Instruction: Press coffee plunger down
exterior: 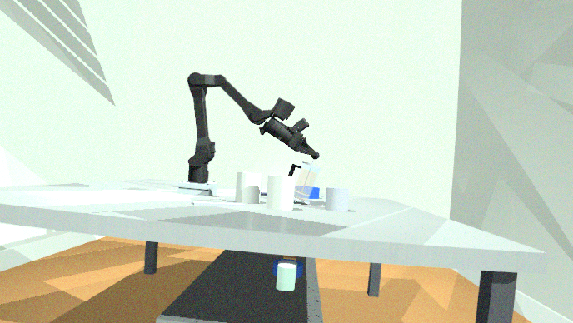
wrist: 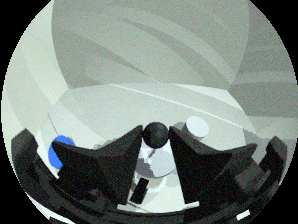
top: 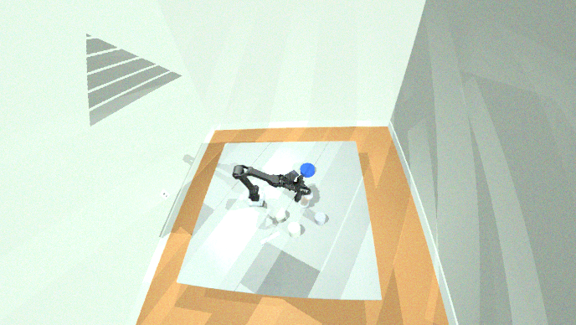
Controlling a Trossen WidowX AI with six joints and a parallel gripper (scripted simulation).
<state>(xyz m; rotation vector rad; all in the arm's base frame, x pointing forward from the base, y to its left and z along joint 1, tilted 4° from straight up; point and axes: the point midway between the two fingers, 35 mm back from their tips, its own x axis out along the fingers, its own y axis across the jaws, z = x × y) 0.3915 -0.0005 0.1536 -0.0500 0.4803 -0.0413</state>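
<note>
The coffee press lies 80 mm below my gripper tip, 40 mm behind it and 10 mm to the left of it. Round my gripper tip: flat white strip (280 mm to the right, 270 mm behind, 170 mm below); then pale cup (430 mm below, 70 mm behind, 20 mm to the right).
</note>
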